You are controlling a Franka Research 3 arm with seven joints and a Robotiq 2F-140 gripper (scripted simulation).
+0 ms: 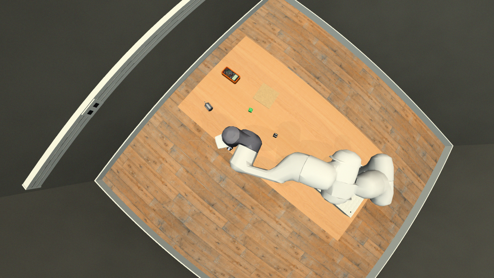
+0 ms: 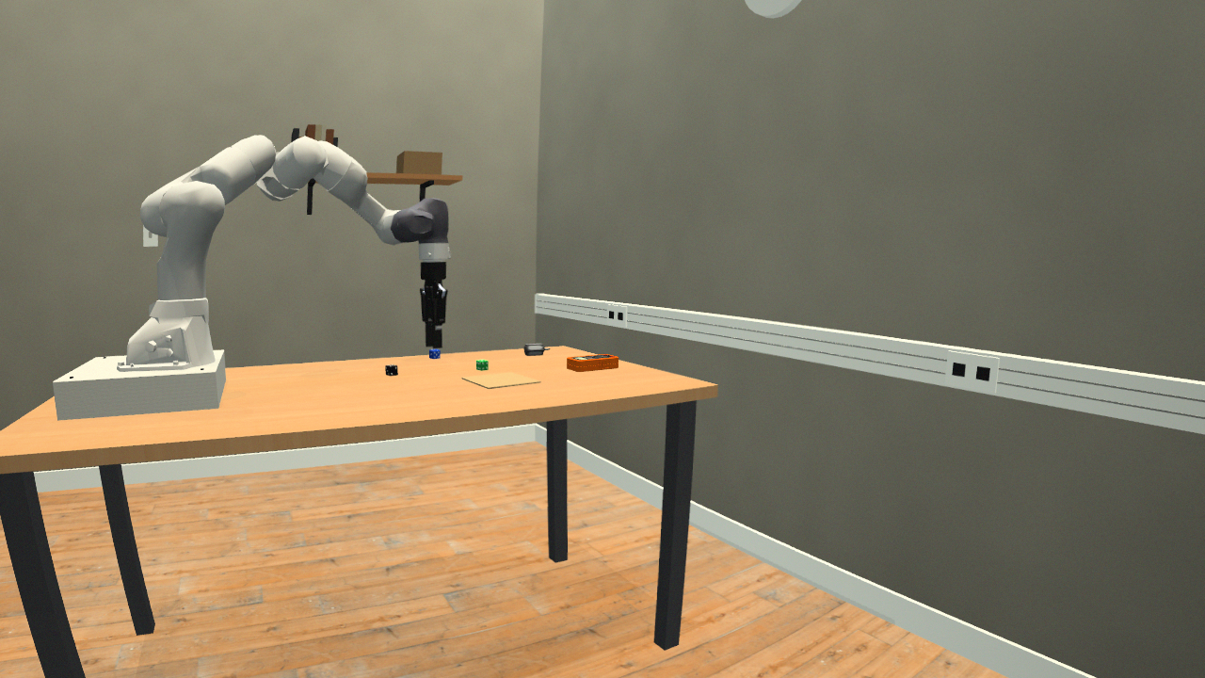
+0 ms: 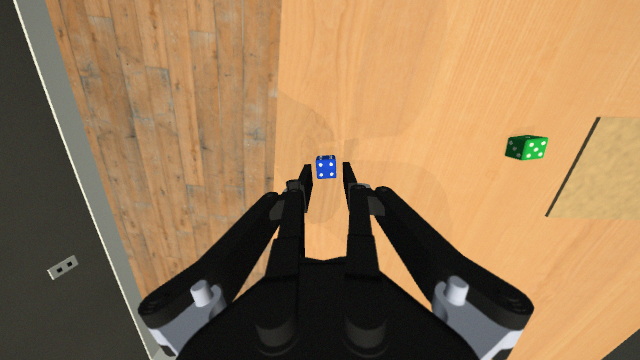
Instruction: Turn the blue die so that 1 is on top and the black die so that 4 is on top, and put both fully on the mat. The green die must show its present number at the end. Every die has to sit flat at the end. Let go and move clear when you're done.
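My gripper is now 50 mm above the blue die. From my hand the other things lie so: green die 240 mm to the right, 60 mm ahead, 50 mm below; grey gadget 310 mm ahead, 70 mm to the right, 50 mm below; black die 210 mm to the right, 180 mm behind, 50 mm below.
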